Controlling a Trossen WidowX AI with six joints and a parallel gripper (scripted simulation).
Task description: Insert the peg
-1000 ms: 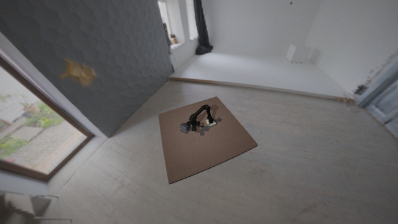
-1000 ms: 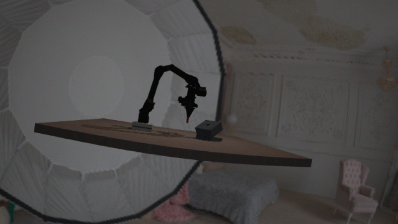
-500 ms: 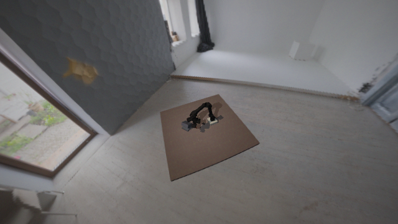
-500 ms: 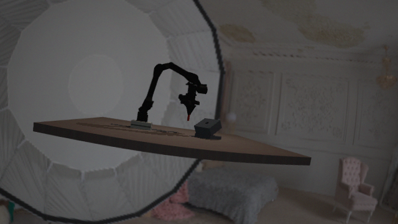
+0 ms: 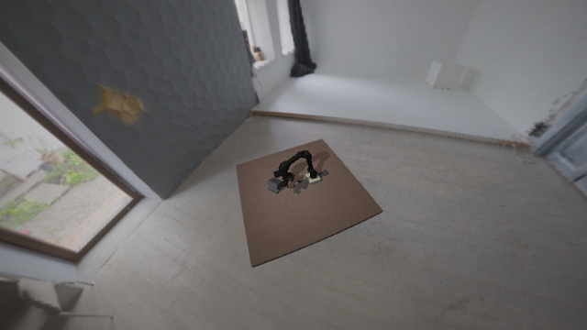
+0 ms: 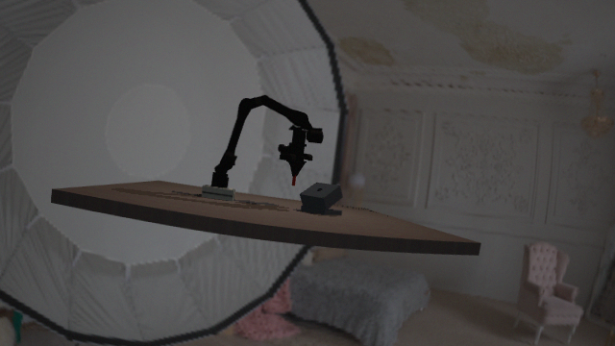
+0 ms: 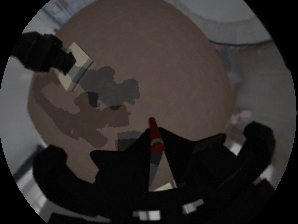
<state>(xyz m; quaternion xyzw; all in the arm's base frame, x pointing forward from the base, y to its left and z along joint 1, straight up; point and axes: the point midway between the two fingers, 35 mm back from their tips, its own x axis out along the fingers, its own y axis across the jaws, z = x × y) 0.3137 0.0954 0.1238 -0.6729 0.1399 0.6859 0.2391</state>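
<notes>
My gripper tip is 12 cm short of the dark sloped panel, 12 cm to the left of it and 6 cm above it. Also, from my gripper tip: red peg: 2 cm above.
</notes>
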